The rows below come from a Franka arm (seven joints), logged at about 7 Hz.
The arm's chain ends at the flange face. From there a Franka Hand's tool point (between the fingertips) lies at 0.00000 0.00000 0.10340 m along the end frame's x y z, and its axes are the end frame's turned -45 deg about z.
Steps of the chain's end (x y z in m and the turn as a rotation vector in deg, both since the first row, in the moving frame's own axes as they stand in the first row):
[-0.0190, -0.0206, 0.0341, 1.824, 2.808, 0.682]
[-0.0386, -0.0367, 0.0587, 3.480, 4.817, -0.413]
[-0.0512, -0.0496, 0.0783, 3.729, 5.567, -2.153]
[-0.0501, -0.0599, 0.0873, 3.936, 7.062, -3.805]
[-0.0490, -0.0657, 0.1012, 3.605, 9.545, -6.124]
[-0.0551, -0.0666, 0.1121, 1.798, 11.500, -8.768]
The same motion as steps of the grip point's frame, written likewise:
[0.0070, -0.0267, 0.0339, -0.696, 3.275, 0.682]
[0.0092, -0.0516, 0.0581, -0.945, 5.867, -0.413]
[0.0107, -0.0692, 0.0776, -1.300, 6.573, -2.153]
[0.0210, -0.0743, 0.0863, -2.210, 7.777, -3.805]
[0.0289, -0.0745, 0.0996, -4.200, 9.298, -6.124]
[0.0259, -0.0751, 0.1100, -6.860, 9.403, -8.768]

